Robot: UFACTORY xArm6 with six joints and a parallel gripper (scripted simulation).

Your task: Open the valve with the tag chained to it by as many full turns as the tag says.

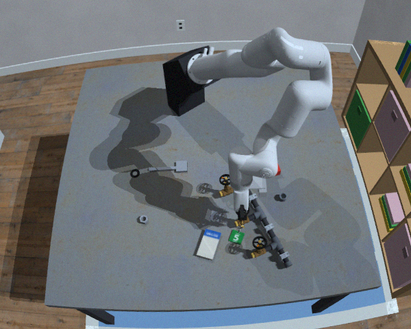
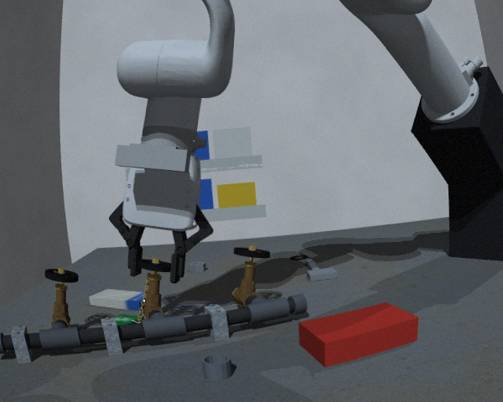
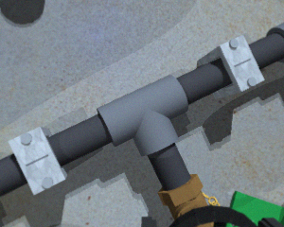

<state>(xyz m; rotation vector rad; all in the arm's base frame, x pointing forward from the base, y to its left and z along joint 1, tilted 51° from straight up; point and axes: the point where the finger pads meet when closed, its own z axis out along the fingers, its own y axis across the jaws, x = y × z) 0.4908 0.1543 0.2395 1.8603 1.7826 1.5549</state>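
My gripper is now 9 cm above the green tag and 6 cm short of it. Also, from my hand: notepad 13 cm ahead, 9 cm to the right, 8 cm below; then grey flat tool 32 cm to the right, 16 cm behind, 8 cm below; then red block 27 cm behind, 7 cm below, 5 cm to the left.
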